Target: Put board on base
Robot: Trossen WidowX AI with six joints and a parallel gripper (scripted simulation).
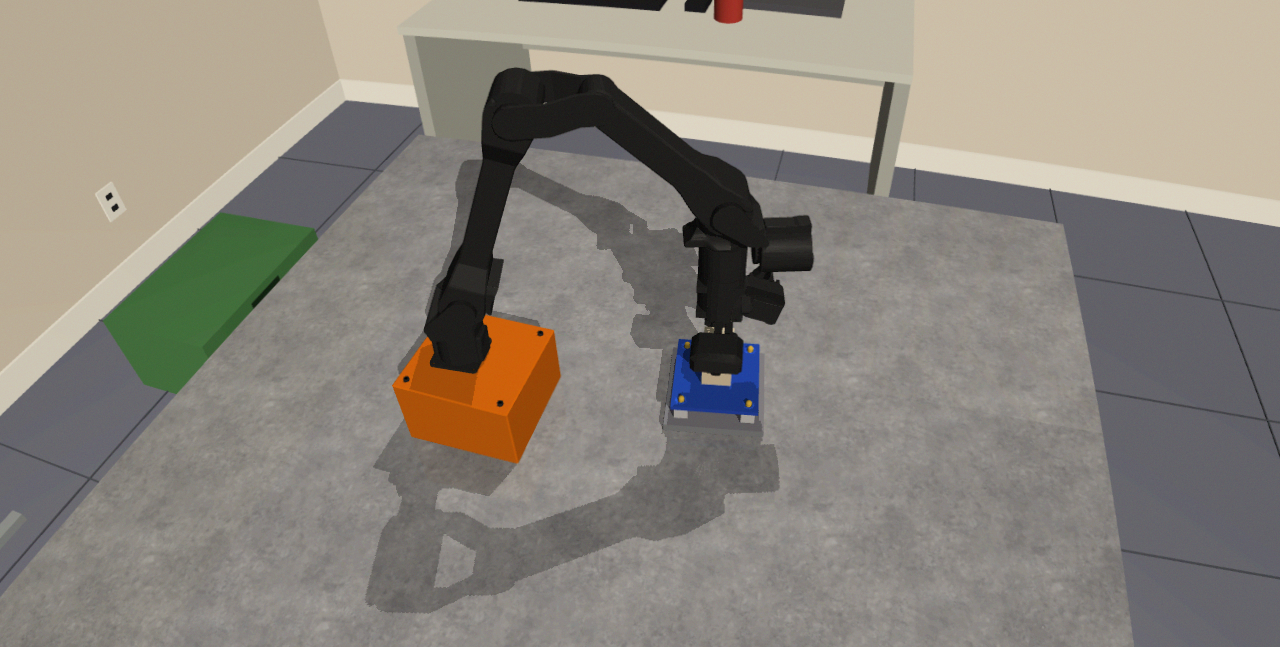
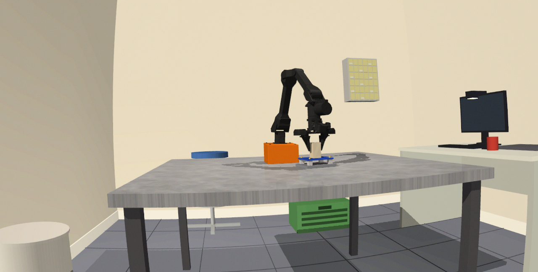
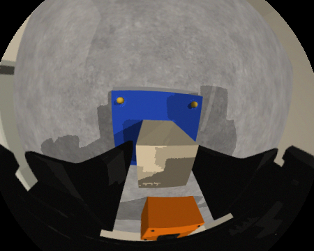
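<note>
My gripper tip is now 20 mm above the blue board. Also, from my gripper tip: grey base 60 mm below.
</note>
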